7 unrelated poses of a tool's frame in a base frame.
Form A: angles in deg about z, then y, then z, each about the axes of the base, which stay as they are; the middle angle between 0 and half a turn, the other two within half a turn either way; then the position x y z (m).
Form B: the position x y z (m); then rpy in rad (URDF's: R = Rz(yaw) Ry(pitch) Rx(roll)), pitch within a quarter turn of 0, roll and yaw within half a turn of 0. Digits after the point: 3 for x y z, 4 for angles.
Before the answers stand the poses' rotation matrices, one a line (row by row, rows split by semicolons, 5 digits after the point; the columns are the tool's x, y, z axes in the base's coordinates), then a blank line. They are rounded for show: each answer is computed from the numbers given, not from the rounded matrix.
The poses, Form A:
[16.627 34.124 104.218 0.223 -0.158 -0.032]
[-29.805 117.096 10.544 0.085 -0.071 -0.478]
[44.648 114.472 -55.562 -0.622 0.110 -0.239]
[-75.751 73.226 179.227 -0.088 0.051 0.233]
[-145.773 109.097 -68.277 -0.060 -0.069 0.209]
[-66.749 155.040 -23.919 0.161 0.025 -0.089]
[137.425 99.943 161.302 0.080 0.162 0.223]
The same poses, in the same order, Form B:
-0.47220 -0.87066 -0.13778; 0.69864 -0.46496 0.54380; -0.53753 0.16052 0.82783
-0.29760 -0.38136 0.87521; -0.56098 0.81164 0.16291; -0.77248 -0.44250 -0.45548
0.41292 0.75138 0.51471; 0.64047 0.16224 -0.75065; -0.64752 0.63962 -0.41425
-0.05795 -0.28301 -0.95736; 0.97011 -0.24234 0.01292; -0.23566 -0.92799 0.28860
-0.42241 -0.83621 0.34975; -0.45948 -0.13507 -0.87786; 0.78131 -0.53152 -0.32717
-0.69967 -0.60138 0.38575; -0.69477 0.69858 -0.17109; -0.16658 -0.38771 -0.90660
-0.33733 0.12542 -0.93299; -0.60008 0.73498 0.31576; 0.72533 0.66639 -0.17267

[0.223 -0.158 -0.032 0.1915 0.5675 2.1652]
[0.085 -0.071 -0.478 -2.3707 0.8827 -2.0585]
[-0.622 0.110 -0.239 2.1455 0.7043 0.9981]
[-0.088 0.051 0.233 -1.2693 0.2379 1.6305]
[-0.060 -0.069 0.209 -2.1226 -0.8968 -2.3142]
[0.161 0.025 -0.089 -2.7375 0.1674 -2.3597]
[0.080 0.162 0.223 1.8243 -0.8115 -2.0829]

